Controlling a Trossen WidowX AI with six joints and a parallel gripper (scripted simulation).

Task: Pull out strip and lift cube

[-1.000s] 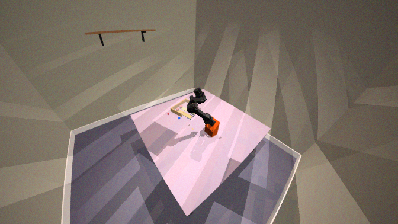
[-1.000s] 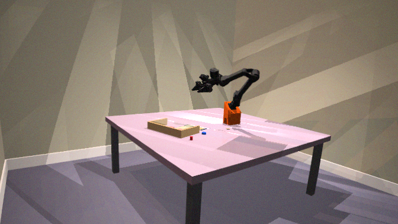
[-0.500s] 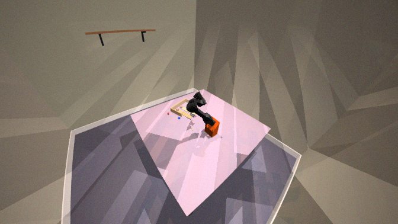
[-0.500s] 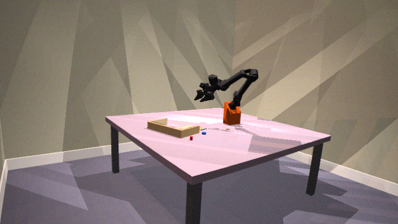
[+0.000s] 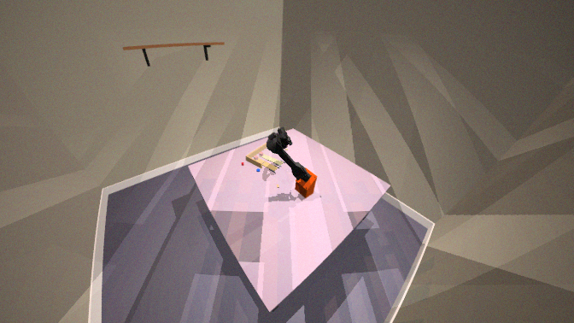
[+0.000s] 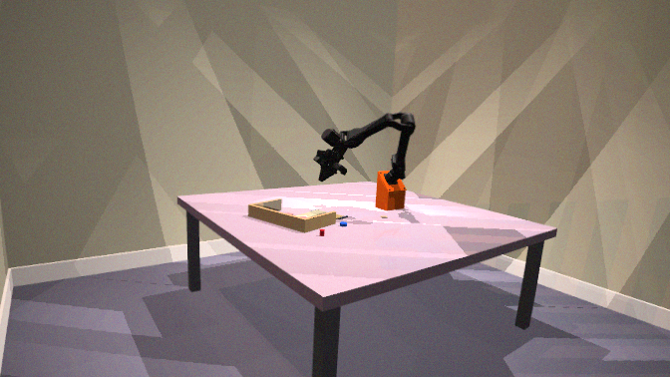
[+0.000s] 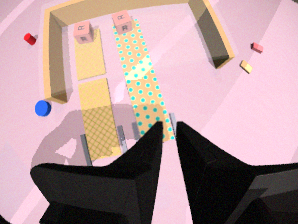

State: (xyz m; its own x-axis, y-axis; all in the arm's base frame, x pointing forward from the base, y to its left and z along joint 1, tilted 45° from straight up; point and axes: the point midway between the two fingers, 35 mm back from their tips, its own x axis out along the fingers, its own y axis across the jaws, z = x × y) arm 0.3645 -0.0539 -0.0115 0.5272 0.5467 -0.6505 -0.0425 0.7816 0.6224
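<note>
The yellow cross-hatched strip is 10 mm ahead of my gripper tip, 100 mm to the left of it and 150 mm below it. From my gripper tip the other things lie so: red cube: 170 mm ahead, 290 mm to the left, 140 mm below; then blue cube: 20 mm ahead, 210 mm to the left, 140 mm below.
</note>
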